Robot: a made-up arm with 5 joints.
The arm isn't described. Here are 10 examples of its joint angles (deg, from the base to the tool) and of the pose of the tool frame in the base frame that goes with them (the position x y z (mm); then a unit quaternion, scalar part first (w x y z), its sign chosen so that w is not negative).
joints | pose
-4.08 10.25 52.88 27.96 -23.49 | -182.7 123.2 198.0 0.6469 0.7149 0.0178 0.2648
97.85 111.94 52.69 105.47 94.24 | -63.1 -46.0 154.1 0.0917 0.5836 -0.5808 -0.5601
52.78 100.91 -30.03 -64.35 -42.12 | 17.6 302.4 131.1 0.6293 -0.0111 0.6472 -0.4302
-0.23 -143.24 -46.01 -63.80 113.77 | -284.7 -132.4 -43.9 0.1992 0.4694 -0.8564 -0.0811
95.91 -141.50 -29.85 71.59 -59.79 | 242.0 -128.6 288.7 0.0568 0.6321 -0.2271 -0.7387
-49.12 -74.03 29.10 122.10 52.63 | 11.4 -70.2 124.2 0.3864 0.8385 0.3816 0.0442
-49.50 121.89 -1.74 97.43 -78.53 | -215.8 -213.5 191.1 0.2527 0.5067 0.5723 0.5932
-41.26 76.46 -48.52 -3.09 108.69 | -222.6 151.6 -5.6 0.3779 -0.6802 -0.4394 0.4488
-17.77 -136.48 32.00 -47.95 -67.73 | -130.4 -135.9 -183.4 0.6882 -0.5007 -0.3543 -0.3876
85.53 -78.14 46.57 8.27 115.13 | 145.8 -18.2 352.3 0.9570 -0.0432 -0.2187 0.1858
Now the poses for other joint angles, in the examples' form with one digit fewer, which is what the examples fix.
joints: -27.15 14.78 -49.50 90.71 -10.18
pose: -260 87 51 0.798 0.226 0.260 0.495
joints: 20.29 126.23 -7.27 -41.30 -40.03
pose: -155 198 -89 0.395 -0.399 0.549 -0.619
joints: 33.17 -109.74 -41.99 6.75 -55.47
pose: 100 12 -165 0.816 -0.142 -0.352 -0.435
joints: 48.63 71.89 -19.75 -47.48 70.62
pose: 158 236 169 0.127 -0.612 -0.774 -0.102
